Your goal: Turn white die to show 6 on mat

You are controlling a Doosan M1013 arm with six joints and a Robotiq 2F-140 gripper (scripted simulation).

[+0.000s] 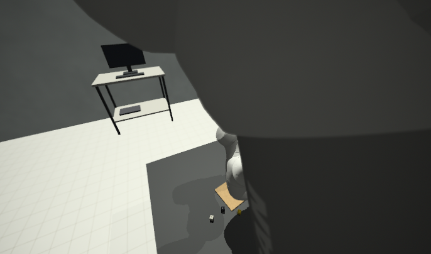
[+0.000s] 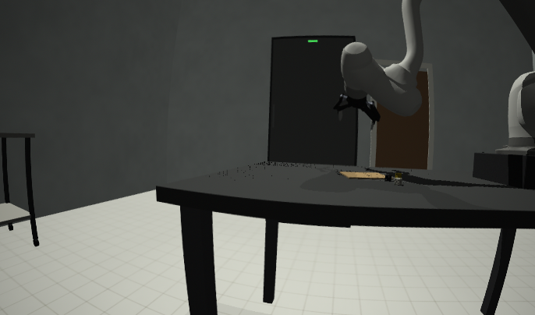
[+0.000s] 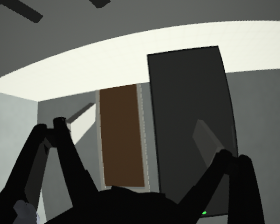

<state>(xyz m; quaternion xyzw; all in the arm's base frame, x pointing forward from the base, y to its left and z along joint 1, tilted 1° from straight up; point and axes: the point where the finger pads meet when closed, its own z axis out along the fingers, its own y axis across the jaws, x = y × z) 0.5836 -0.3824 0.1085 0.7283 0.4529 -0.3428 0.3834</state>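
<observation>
Now: the yellow die 8 cm behind my hand, 35 cm to the left of it and 19 cm below it. Round my hand: tan mat 2 cm ahead, 31 cm to the left, 20 cm below; then white die 3 cm behind, 47 cm to the left, 19 cm below; then black die 2 cm behind, 41 cm to the left, 19 cm below.
</observation>
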